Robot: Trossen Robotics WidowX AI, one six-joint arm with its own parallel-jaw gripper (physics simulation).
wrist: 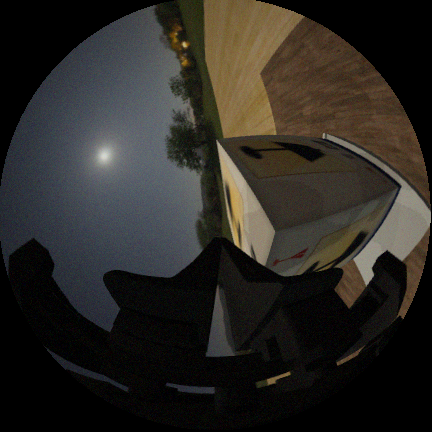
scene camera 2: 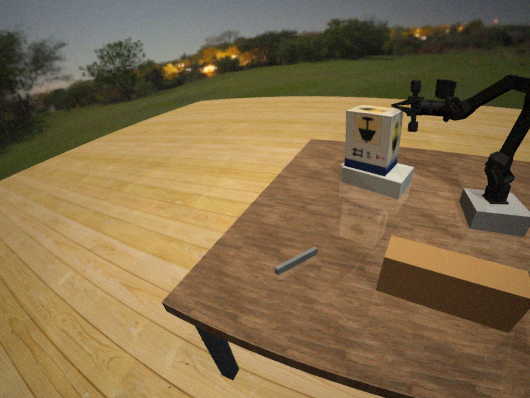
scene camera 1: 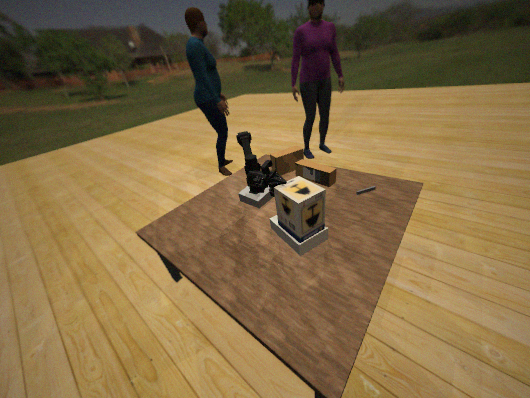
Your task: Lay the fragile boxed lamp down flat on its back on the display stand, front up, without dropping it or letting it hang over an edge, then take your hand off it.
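Pixels of known places: gripper, fingertip midpoint: point(wrist: 218, 242) point(scene camera 2: 391, 105) point(scene camera 1: 286, 182); arm's base, link origin: point(scene camera 2: 494, 199) point(scene camera 1: 255, 190).
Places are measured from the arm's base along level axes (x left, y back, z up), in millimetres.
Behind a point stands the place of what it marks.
The boxed lamp point(scene camera 1: 300, 207) @[x -326, y -463, z 206 mm] point(scene camera 2: 372, 138) @[x -150, y -430, z 141 mm] point(wrist: 314, 189) @[x -262, y -319, z 199 mm] is a white carton with yellow panels showing a black lamp. It stands upright on the low white display stand point(scene camera 1: 303, 245) @[x -330, y -470, z -7 mm] point(scene camera 2: 382, 184) @[x -105, y -381, z -23 mm] point(wrist: 402, 229) in the middle of the table. My gripper point(scene camera 1: 279, 180) @[x -228, y -358, z 250 mm] point(scene camera 2: 397, 104) @[x -228, y -358, z 250 mm] point(wrist: 218, 242) @[x -228, y -358, z 250 mm] is shut and empty. It points sideways at the box's upper edge, at or very near the top corner; I cannot tell if it touches.
The brown table point(scene camera 1: 263, 296) @[x -596, y -402, z -66 mm] point(scene camera 2: 323, 316) @[x 452, y -554, z -66 mm] also carries two cardboard boxes point(scene camera 1: 286, 158) @[x 404, y -46, z 61 mm] point(scene camera 1: 315, 171) @[x 322, y -305, z 23 mm] behind the arm; one shows in scene camera 2 point(scene camera 2: 425, 272) @[x 390, y -352, z 35 mm]. A small grey bar point(scene camera 1: 366, 189) @[x 297, y -643, z -46 mm] point(scene camera 2: 296, 260) @[x 307, y -641, z -47 mm] lies near the edge. Two people point(scene camera 1: 206, 79) point(scene camera 1: 315, 59) stand on the deck beyond.
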